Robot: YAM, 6 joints.
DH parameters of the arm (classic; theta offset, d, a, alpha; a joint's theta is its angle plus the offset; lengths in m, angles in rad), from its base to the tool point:
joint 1: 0 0.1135 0.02 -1.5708
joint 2: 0 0 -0.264 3.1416
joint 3: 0.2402 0 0.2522 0
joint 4: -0.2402 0 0.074 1.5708
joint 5: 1.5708 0 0 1.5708
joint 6: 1.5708 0.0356 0 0
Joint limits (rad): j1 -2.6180..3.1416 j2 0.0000..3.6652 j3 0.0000..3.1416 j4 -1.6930..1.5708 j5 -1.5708..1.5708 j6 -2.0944..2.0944
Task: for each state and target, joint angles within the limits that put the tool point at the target. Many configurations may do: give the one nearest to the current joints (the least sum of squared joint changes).
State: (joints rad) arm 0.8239 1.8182 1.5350 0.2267 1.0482 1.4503
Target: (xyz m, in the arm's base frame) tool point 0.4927 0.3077 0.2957
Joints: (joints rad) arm 0.6004 2.4866 2.2779 0.3435 0.7584 1.4503
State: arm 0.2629 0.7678 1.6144 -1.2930 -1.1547 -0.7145
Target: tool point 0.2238 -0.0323 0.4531
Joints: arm -0.2833 1.3042 1.6783 -1.1053 -1.0885 -0.7145
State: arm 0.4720 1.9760 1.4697 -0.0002 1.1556 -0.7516
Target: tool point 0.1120 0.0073 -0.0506
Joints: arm 0.3485 2.5611 0.4611 -0.2094 1.0792 -0.7516
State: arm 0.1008 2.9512 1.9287 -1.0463 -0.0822 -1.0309
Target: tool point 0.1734 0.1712 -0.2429
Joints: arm 0.7543 3.3464 1.7673 -1.0099 -0.1701 -1.0309
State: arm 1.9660 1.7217 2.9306 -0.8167 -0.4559 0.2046
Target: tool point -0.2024 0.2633 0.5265
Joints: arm 2.1767 1.8385 2.5465 -1.1638 -0.4798 0.2046
